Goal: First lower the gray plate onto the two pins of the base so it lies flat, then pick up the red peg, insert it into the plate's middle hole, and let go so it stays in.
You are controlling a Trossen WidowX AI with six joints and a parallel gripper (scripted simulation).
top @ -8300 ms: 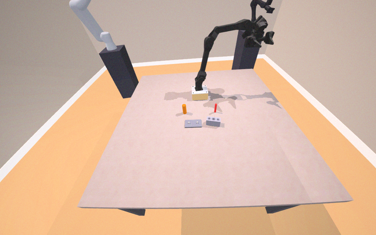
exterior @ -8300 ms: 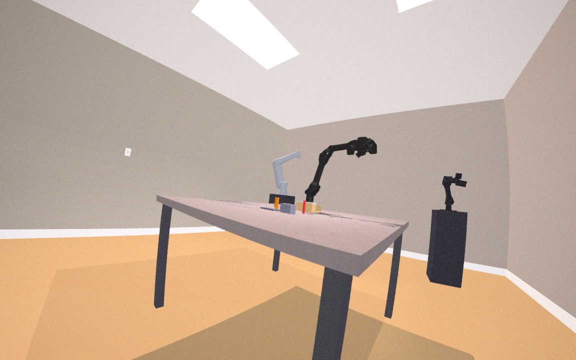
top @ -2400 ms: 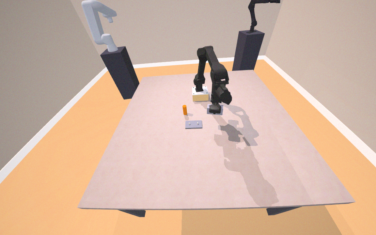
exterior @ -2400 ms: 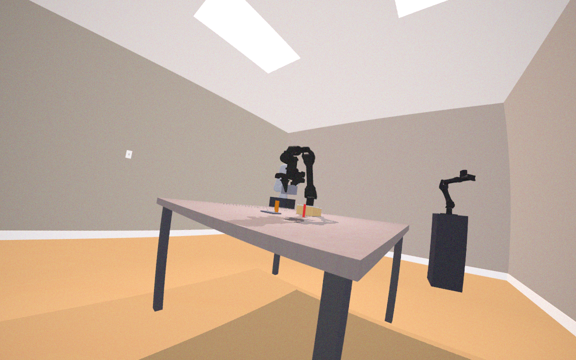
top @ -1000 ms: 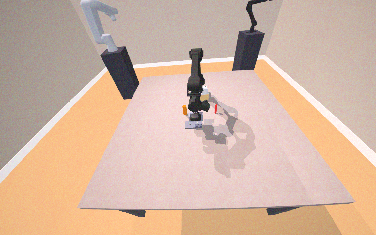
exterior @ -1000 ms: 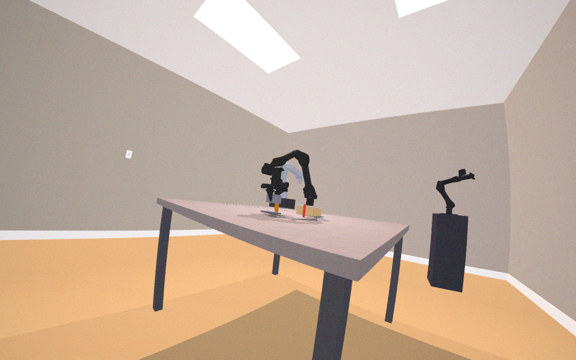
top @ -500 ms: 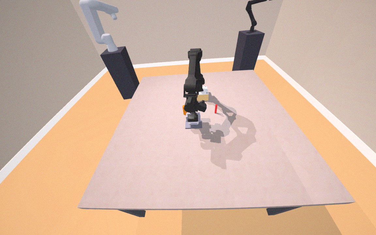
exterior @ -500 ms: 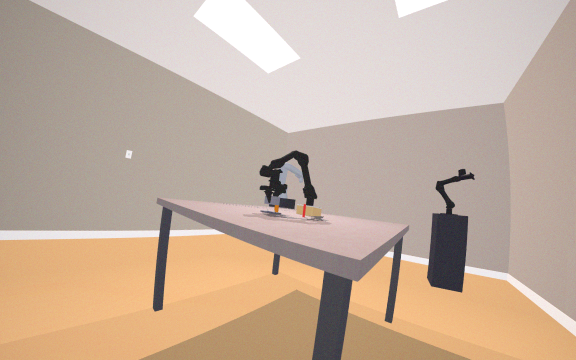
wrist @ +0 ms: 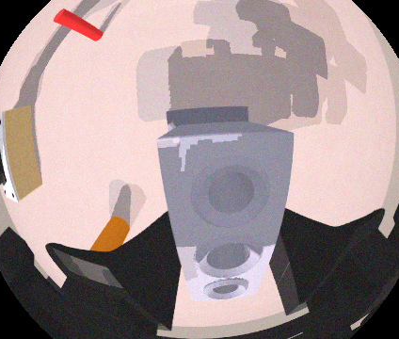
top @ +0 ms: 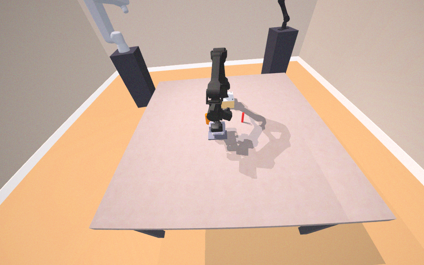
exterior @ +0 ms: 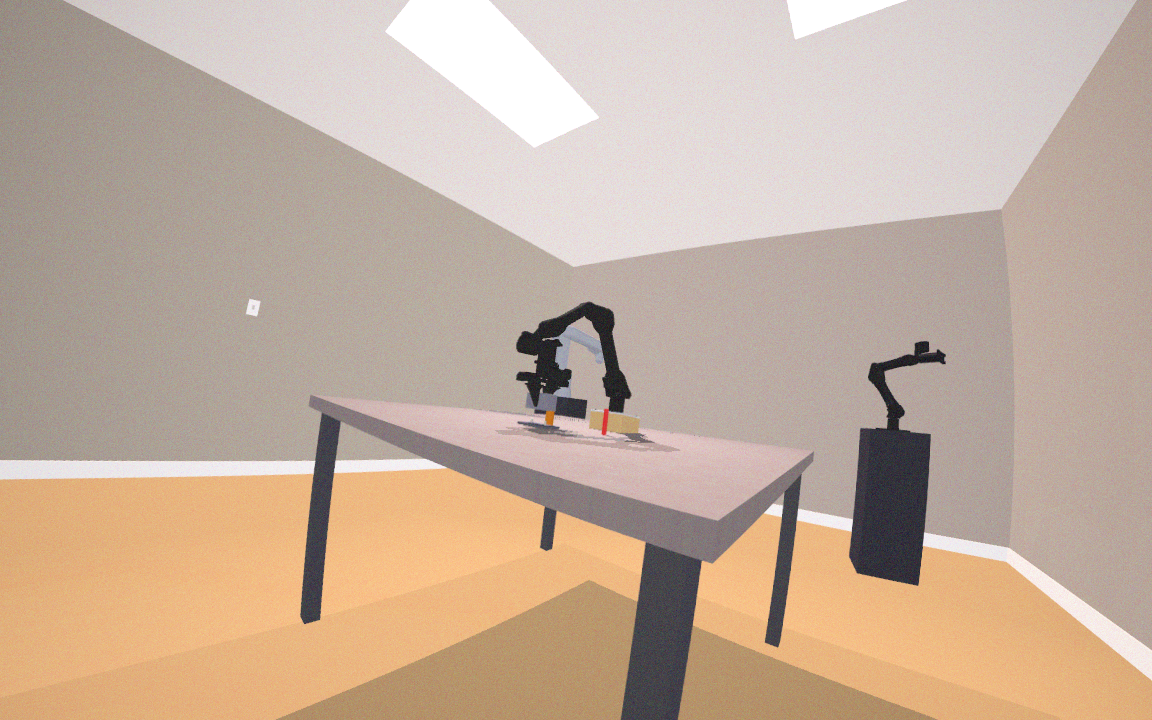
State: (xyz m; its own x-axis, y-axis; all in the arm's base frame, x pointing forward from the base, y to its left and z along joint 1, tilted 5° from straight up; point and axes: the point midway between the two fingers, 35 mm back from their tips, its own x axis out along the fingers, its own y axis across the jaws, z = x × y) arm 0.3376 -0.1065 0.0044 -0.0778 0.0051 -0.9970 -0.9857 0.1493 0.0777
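My gripper tip is 50 mm above the base. Round my gripper tip: orange cylinder: 130 mm behind, 50 mm to the right, 20 mm below; gray plate: 30 mm above; red peg: 190 mm to the left, 90 mm behind, 20 mm below.
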